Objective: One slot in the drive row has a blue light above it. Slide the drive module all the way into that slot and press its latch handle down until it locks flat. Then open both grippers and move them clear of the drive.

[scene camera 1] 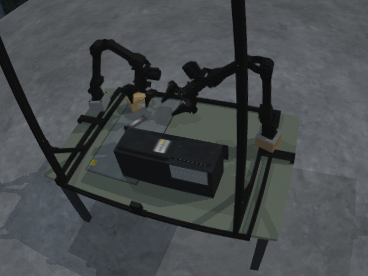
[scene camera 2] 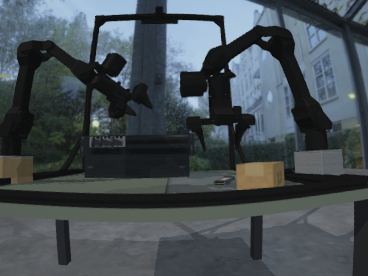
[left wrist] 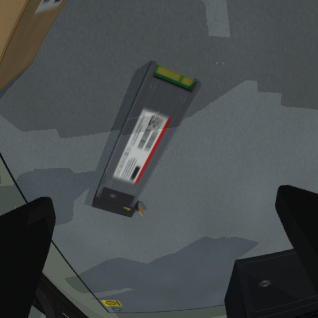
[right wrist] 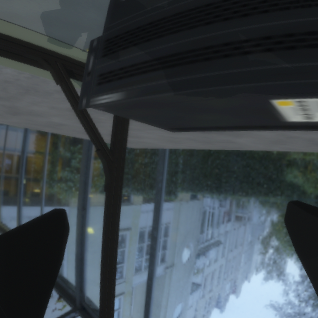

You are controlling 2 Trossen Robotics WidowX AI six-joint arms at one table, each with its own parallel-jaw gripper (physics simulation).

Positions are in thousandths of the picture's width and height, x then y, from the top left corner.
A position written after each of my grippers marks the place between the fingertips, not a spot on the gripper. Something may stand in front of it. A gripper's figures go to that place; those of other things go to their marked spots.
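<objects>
It is my right gripper (scene camera 2: 390, 404) that is 69 cm from the lens, while my left gripper (scene camera 2: 599, 545) is 52 cm from the lens. A cardboard box (scene camera 2: 692, 636) is here too, 39 cm from the lens.
</objects>
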